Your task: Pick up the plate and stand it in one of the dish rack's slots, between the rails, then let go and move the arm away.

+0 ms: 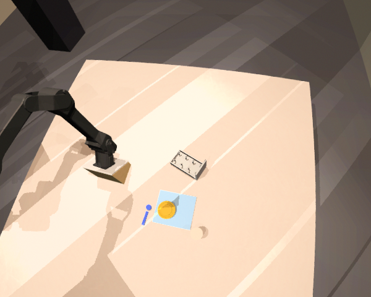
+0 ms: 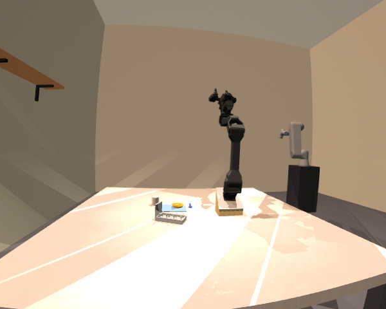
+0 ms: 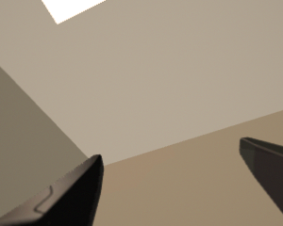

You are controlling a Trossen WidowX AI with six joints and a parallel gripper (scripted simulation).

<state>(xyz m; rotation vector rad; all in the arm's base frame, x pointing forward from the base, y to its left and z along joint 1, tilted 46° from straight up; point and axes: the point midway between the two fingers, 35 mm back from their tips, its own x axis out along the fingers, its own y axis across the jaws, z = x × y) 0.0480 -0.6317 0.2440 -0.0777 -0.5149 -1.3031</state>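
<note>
Now: gripper tip 740 mm above the yellow plate, 260 mm short of it and 190 mm to the right of it. Also, from my gripper tip: blue spoon 750 mm below, 190 mm ahead, 160 mm to the left; then beige cup 730 mm below, 400 mm ahead, 140 mm to the left; then light blue mat 750 mm below, 290 mm ahead, 200 mm to the left.
</note>
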